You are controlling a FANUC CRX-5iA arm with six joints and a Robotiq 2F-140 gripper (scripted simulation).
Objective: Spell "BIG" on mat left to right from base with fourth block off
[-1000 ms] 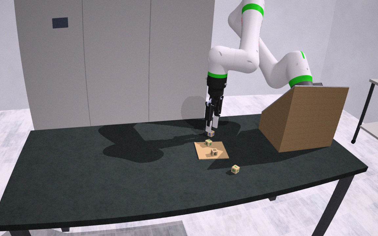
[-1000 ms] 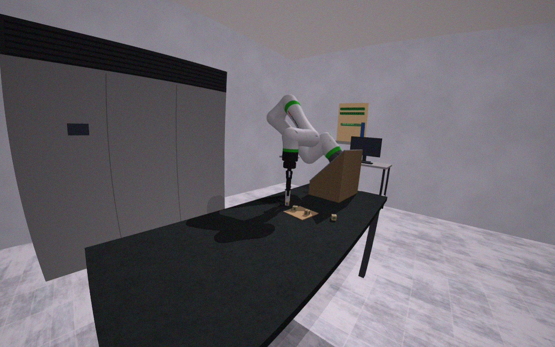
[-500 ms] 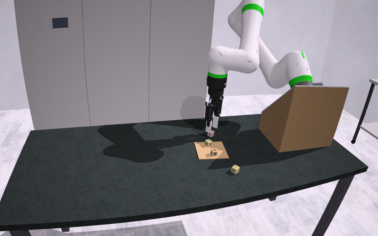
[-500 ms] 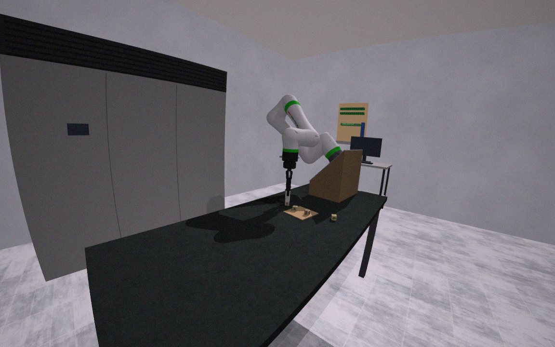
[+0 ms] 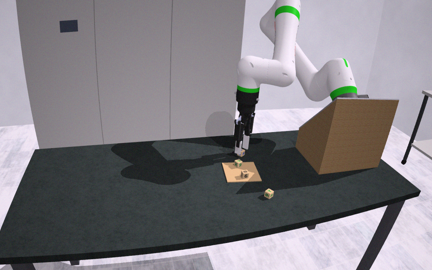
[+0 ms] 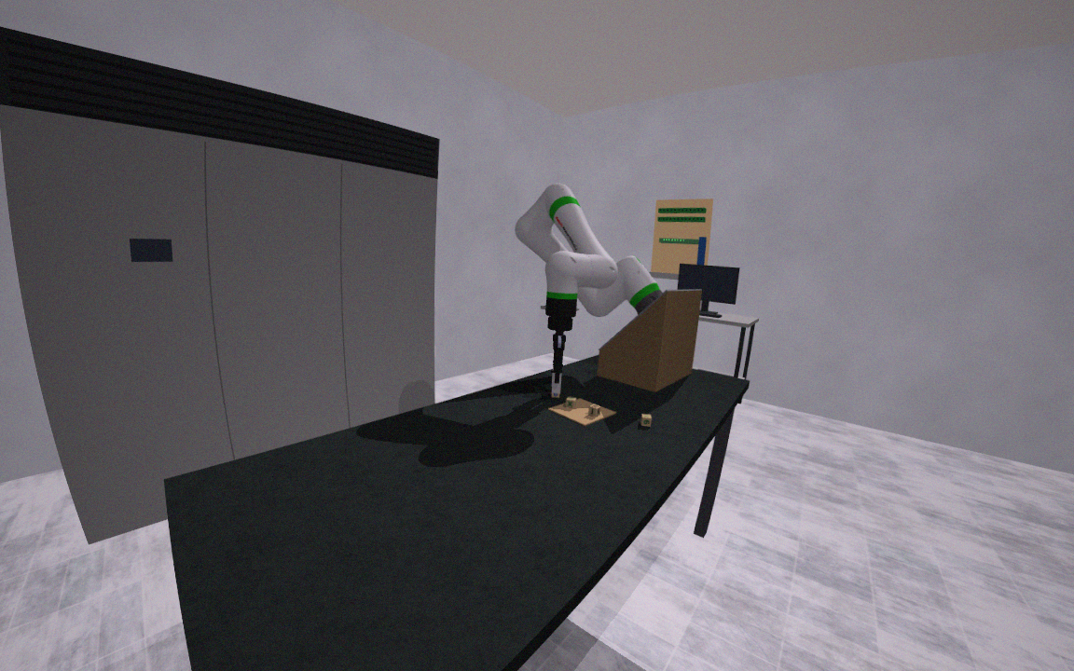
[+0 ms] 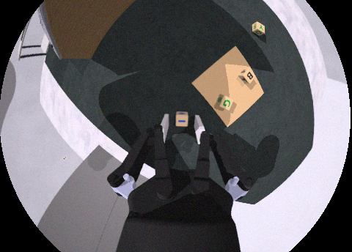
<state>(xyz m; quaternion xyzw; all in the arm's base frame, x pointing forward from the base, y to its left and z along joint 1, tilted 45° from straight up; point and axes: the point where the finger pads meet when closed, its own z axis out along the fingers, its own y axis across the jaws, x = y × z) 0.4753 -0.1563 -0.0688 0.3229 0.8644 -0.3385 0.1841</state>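
Right now my hand is 14 cm to the right of the tan mat, 5 cm above it and 2 cm short of it.
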